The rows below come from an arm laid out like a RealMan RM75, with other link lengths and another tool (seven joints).
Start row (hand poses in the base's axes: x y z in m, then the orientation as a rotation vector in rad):
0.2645, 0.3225, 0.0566, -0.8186, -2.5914, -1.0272
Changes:
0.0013, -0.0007, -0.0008, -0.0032, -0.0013, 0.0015
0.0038, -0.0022, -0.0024, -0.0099, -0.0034, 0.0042
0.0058, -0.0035, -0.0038, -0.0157, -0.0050, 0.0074
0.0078, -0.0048, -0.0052, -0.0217, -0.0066, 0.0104
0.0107, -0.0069, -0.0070, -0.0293, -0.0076, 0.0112
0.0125, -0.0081, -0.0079, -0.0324, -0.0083, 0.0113
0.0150, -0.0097, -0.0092, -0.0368, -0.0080, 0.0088
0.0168, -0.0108, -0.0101, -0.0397, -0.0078, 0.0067
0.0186, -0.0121, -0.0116, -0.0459, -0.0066, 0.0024
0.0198, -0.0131, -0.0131, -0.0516, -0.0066, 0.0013
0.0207, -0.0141, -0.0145, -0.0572, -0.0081, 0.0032
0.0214, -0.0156, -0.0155, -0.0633, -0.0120, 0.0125
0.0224, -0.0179, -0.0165, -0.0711, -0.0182, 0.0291
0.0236, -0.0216, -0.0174, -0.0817, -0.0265, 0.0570
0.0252, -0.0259, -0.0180, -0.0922, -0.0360, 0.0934
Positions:
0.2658, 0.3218, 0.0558, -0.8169, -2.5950, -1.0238
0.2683, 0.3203, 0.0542, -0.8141, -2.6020, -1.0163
0.2703, 0.3190, 0.0528, -0.8106, -2.6079, -1.0094
0.2723, 0.3177, 0.0514, -0.8073, -2.6140, -1.0023
0.2752, 0.3156, 0.0496, -0.8077, -2.6203, -0.9934
0.2770, 0.3144, 0.0487, -0.8081, -2.6231, -0.9901
0.2795, 0.3128, 0.0474, -0.8126, -2.6256, -0.9851
0.2813, 0.3117, 0.0465, -0.8163, -2.6272, -0.9820
0.2831, 0.3104, 0.0450, -0.8240, -2.6299, -0.9748
0.2843, 0.3094, 0.0435, -0.8269, -2.6337, -0.9680
0.2852, 0.3084, 0.0421, -0.8251, -2.6392, -0.9615
0.2859, 0.3069, 0.0411, -0.8123, -2.6480, -0.9540
0.2869, 0.3046, 0.0401, -0.7891, -2.6608, -0.9438
0.2881, 0.3009, 0.0392, -0.7499, -2.6783, -0.9281
0.2897, 0.2966, 0.0386, -0.6983, -2.6968, -0.9107

